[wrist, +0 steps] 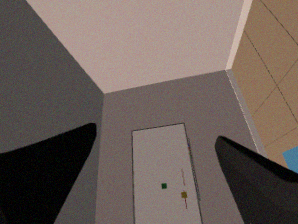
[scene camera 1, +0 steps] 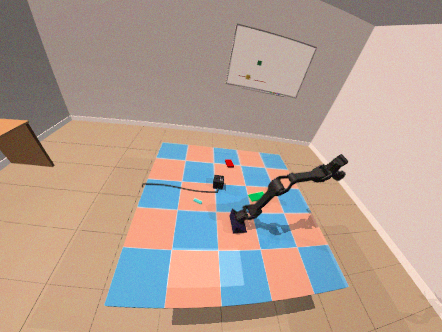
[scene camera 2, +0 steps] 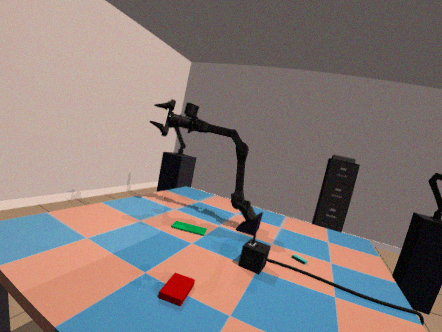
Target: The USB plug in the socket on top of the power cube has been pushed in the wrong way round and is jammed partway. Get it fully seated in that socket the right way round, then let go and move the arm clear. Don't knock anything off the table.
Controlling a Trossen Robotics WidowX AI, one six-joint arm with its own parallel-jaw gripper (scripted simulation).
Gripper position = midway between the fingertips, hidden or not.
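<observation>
There's a red block (scene camera 2: 175,291) to be seen, and a black power cube (scene camera 2: 253,258) too, though the red block is out of frame in the wrist view. As for the gripper (wrist: 157,135), it's open and it holds nothing.
</observation>
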